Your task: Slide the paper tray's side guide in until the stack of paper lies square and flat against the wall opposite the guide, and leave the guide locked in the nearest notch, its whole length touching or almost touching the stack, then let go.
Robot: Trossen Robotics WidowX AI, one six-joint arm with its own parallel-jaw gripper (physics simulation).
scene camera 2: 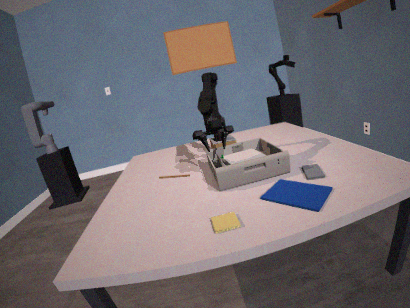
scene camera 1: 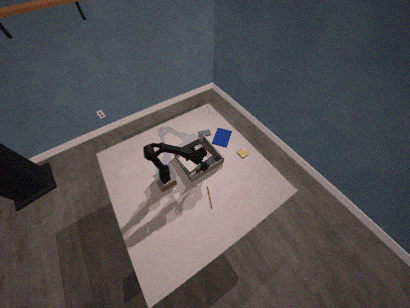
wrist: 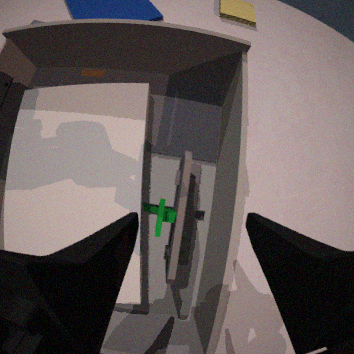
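Where they show: gripper, fingertip midpoint: (scene camera 2: 217, 150) (scene camera 1: 202, 163) (wrist: 192, 219); arm's base at its link origin: (scene camera 2: 219, 139) (scene camera 1: 165, 178).
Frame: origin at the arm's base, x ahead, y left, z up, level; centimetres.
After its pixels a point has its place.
Observation:
The grey paper tray (scene camera 1: 212, 170) {x 35.0, y -15.6, z -6.6 cm} (scene camera 2: 245, 175) {x 49.5, y -6.5, z -4.1 cm} (wrist: 125, 45) {x 48.1, y -3.7, z -2.1 cm} stands on the table. The white paper stack (scene camera 2: 245, 156) {x 28.8, y 3.1, z -4.2 cm} (wrist: 75, 165) {x 33.9, y 1.0, z -4.2 cm} lies flat on its left side in the wrist view, its right edge fairly straight; its left edge is close to the wall opposite the guide, contact unclear. The side guide (wrist: 180, 220) {x 29.0, y -10.1, z -0.4 cm} is an upright bar right of the stack, slightly slanted, with a strip of tray floor between them. A green part (scene camera 2: 222, 157) {x 30.5, y -8.9, z -0.9 cm} (wrist: 160, 217) {x 29.3, y -8.5, z -0.2 cm} sits on its stack side. My gripper (scene camera 2: 216, 148) {x 29.5, y -10.5, z 2.7 cm} (wrist: 192, 219) {x 29.5, y -10.5, z 2.7 cm} is open and empty above the guide, fingertips on either side of it.
A blue flat object (scene camera 1: 222, 137) {x 67.9, y 3.5, z -7.5 cm} (scene camera 2: 297, 194) {x 69.4, y 3.5, z -7.5 cm} (wrist: 115, 9) {x 64.7, y 1.6, z -7.5 cm}, a yellow pad (scene camera 1: 243, 153) {x 68.6, y -23.1, z -7.3 cm} (scene camera 2: 226, 222) {x 70.1, y -22.5, z -7.3 cm} (wrist: 237, 11) {x 67.2, y -22.3, z -7.3 cm} and a small grey item (scene camera 1: 204, 133) {x 57.9, y 19.2, z -7.3 cm} (scene camera 2: 313, 171) {x 59.6, y 19.1, z -7.3 cm} lie beyond the tray. A brown stick (scene camera 1: 209, 197) {x 17.4, y -32.2, z -7.6 cm} (scene camera 2: 174, 176) {x 18.3, y -31.8, z -7.9 cm} lies beside it.

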